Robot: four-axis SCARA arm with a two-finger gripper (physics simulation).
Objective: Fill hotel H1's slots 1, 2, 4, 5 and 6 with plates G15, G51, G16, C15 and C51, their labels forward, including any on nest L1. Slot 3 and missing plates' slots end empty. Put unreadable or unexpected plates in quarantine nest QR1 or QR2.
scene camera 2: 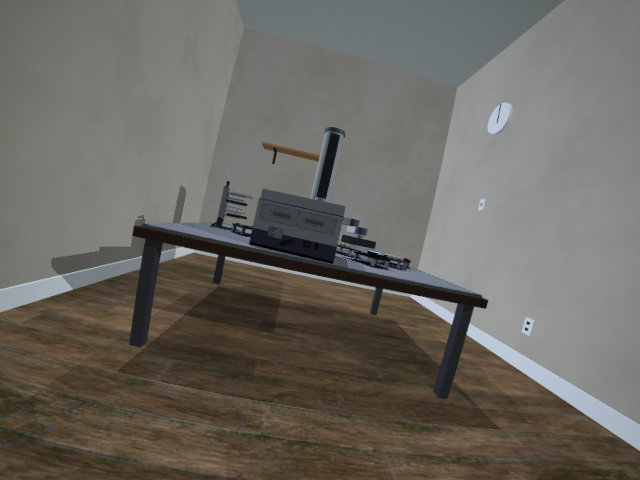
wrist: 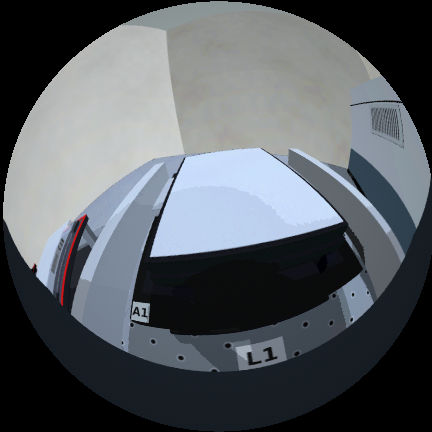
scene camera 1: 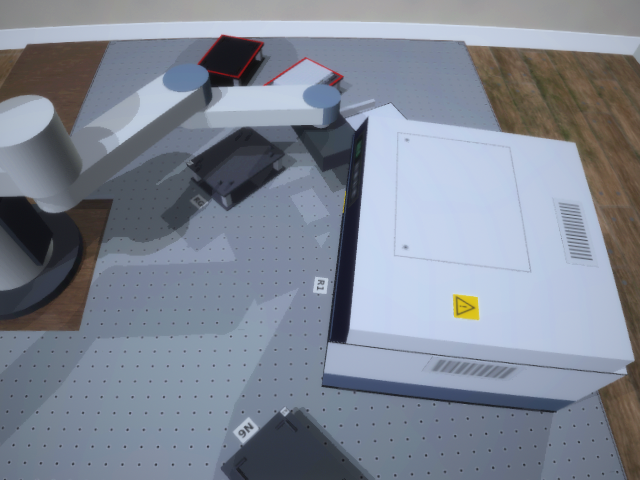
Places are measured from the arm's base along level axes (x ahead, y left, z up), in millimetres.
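Where they show: gripper, fingertip midpoint: point(scene camera 2: 375, 252) point(wrist: 229, 161); arm's base, origin of the base link: point(scene camera 1: 19, 261).
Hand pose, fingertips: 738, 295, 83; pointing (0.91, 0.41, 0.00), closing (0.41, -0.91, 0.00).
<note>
Each offset is from my fingertips to the top centre of the thing, as dx, dy, dz. "*": to the spot under its first point.
A white-topped plate {-22, -10, +2} point(wrist: 240, 200) point(scene camera 1: 385, 112) lies level on the dark nest L1 {-22, -9, -10} point(wrist: 240, 295), above its "L1" tag. My gripper point(wrist: 229, 161) has one finger along each side of the plate and is shut on it. The plate's own label does not show. A slotted rack point(scene camera 2: 223, 205), apparently the hotel, stands at the left of the table in scene camera 2; its slots are too small to read. One red-edged nest {-361, +269, -14} point(scene camera 1: 232, 54) has a black top. A second red-edged nest {* -91, +171, -18} point(scene camera 1: 339, 77) bears a white plate {-179, +157, -6} point(scene camera 1: 305, 72) point(wrist: 47, 255) with a small label I cannot read surely.
A large white machine {+52, -399, +174} point(scene camera 1: 460, 206) point(scene camera 2: 297, 227) point(wrist: 382, 165) stands close beside nest L1, with tag "R1" {-158, -363, -70} point(scene camera 1: 320, 285) at its front. A dark raised nest tagged "RG" {-320, -94, -10} point(scene camera 1: 235, 165) stands near the arm. A dark nest {* -187, -647, -20} point(scene camera 1: 310, 449) tagged "N6" {-282, -609, -70} point(scene camera 1: 245, 430) is at the near edge.
</note>
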